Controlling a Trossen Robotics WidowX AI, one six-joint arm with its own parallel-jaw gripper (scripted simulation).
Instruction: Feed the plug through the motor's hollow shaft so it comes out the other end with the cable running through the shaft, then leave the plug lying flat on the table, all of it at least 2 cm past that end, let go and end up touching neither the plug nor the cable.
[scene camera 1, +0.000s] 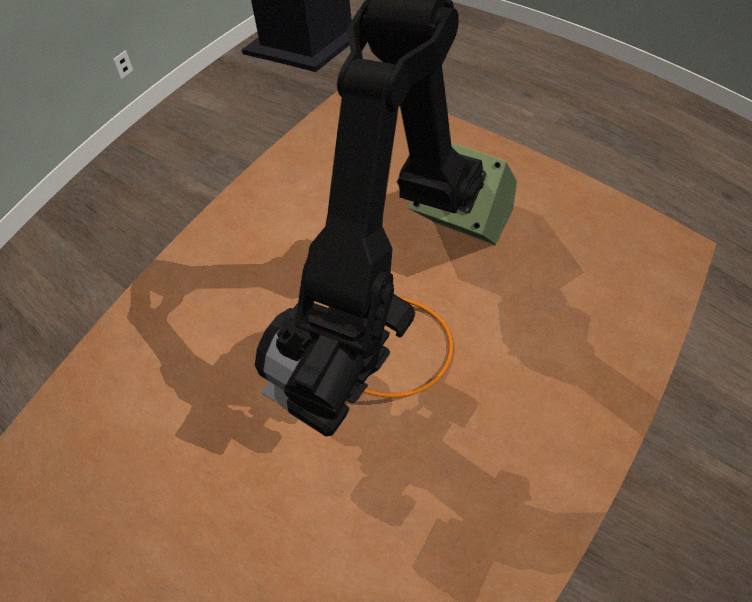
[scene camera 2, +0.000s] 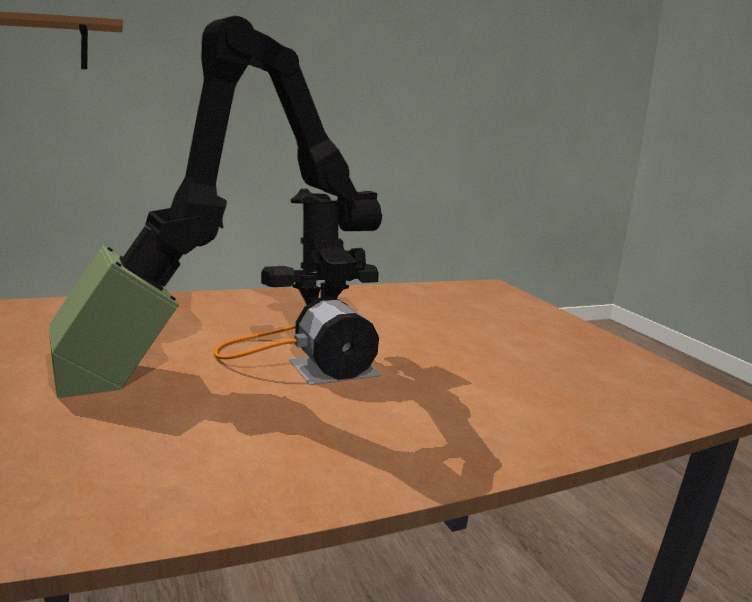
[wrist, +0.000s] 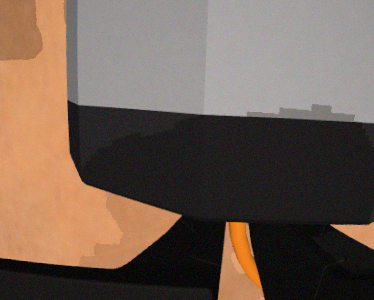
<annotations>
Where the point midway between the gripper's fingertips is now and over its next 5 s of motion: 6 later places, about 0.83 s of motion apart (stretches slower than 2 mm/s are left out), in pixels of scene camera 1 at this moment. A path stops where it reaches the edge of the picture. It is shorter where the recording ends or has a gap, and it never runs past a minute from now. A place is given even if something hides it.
My gripper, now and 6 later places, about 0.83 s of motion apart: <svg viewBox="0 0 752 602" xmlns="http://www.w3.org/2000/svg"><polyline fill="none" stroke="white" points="349,384 355,387 353,387 365,388 353,387 347,383 362,388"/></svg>
</annotations>
